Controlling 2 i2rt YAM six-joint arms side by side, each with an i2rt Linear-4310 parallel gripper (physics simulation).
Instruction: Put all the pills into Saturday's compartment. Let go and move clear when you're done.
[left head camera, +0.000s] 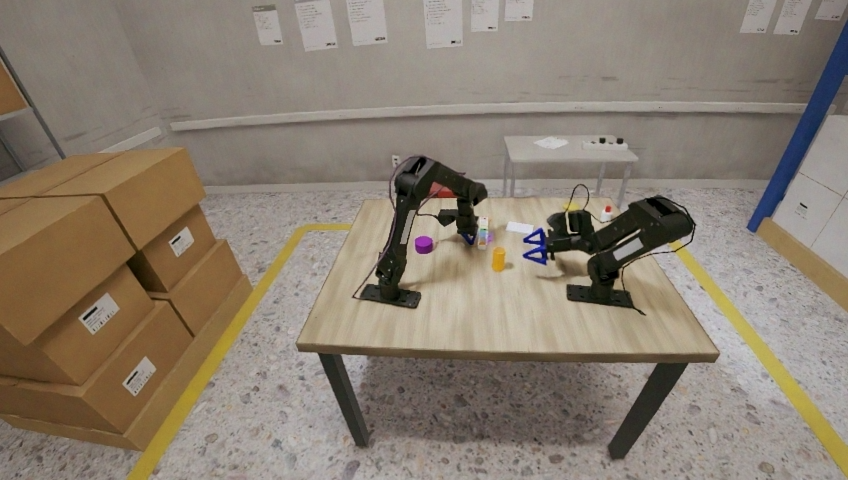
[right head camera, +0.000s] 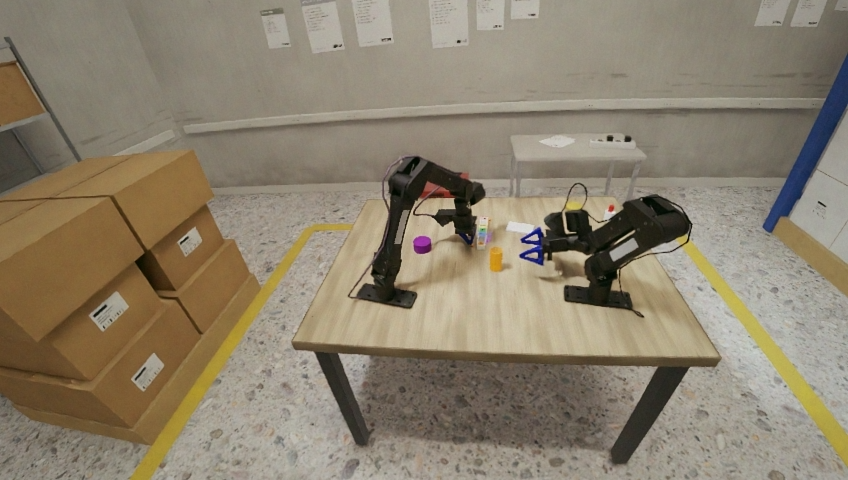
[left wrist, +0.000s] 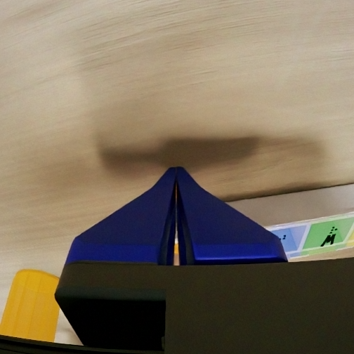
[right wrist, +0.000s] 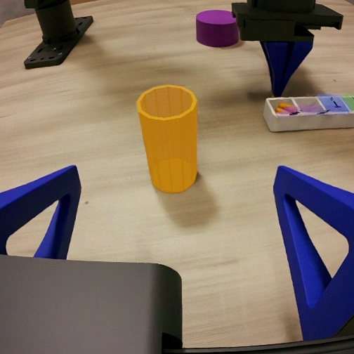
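Where they show: left gripper, fingertip midpoint: (left head camera: 471, 244) (right head camera: 470, 244); right gripper, fingertip midpoint: (left head camera: 522, 248) (right head camera: 520, 248); left arm's base, origin of the base link: (left head camera: 390, 296) (right head camera: 386, 296); right arm's base, origin of the base link: (left head camera: 598, 296) (right head camera: 596, 298).
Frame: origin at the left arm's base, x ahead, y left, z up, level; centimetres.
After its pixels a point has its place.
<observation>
The white pill organizer (left head camera: 482, 244) {z 1.3, x 34.1, y -25.1 cm} (right head camera: 480, 244) {z 1.6, x 33.6, y -25.0 cm} (left wrist: 300, 202) (right wrist: 310, 121) stands near the table's middle. Orange pills (right wrist: 284, 107) lie in its end compartment, whose lid is open. My left gripper (left head camera: 468, 240) {z 0.7, x 34.1, y -20.8 cm} (right head camera: 465, 239) {z 0.7, x 34.1, y -20.8 cm} (left wrist: 175, 178) (right wrist: 275, 94) points down beside that end, shut, with its tips together. No pill shows at its tips; its fingers hide part of the organizer in the left wrist view. An orange bottle (left head camera: 498, 259) {z 5.5, x 20.6, y -32.7 cm} (right head camera: 496, 259) {z 5.6, x 20.6, y -33.0 cm} (left wrist: 32, 305) (right wrist: 170, 130) stands upright, uncapped. My right gripper (left head camera: 524, 248) {z 9.2, x 23.8, y -40.3 cm} (right head camera: 521, 247) {z 9.2, x 23.8, y -40.3 cm} is wide open and empty, to the right of the bottle.
A purple cap (left head camera: 423, 245) {z 3.8, x 25.4, y -4.0 cm} (right head camera: 422, 245) {z 3.8, x 25.5, y -4.3 cm} (right wrist: 216, 30) lies left of the organizer. A white card (left head camera: 520, 227) {z 0.6, x 50.2, y -38.5 cm} (right head camera: 520, 227) {z 0.7, x 50.0, y -38.4 cm} lies to the right behind it. A white bottle with a red top (left head camera: 606, 214) {z 3.7, x 62.9, y -73.2 cm} and a yellow object (left head camera: 571, 206) {z 1.2, x 71.6, y -59.8 cm} are at the back right.
</observation>
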